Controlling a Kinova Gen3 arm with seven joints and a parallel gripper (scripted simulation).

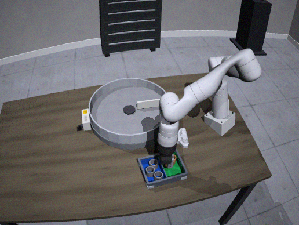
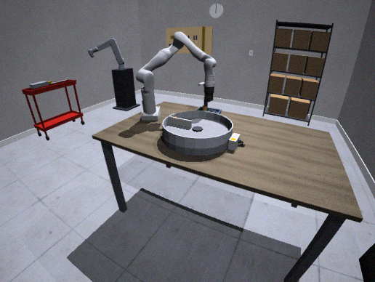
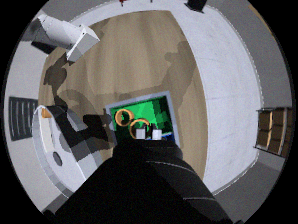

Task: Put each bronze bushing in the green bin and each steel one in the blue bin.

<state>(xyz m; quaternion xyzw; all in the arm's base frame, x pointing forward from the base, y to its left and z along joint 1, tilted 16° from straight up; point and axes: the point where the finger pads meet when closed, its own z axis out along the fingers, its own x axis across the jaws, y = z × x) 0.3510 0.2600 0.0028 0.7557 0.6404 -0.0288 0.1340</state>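
Now: the two-part bin 60 mm below my hand, 30 mm ahead of it and 10 mm to the right of it. Round my hand: grey turntable 380 mm to the right, 110 mm ahead, 30 mm below.
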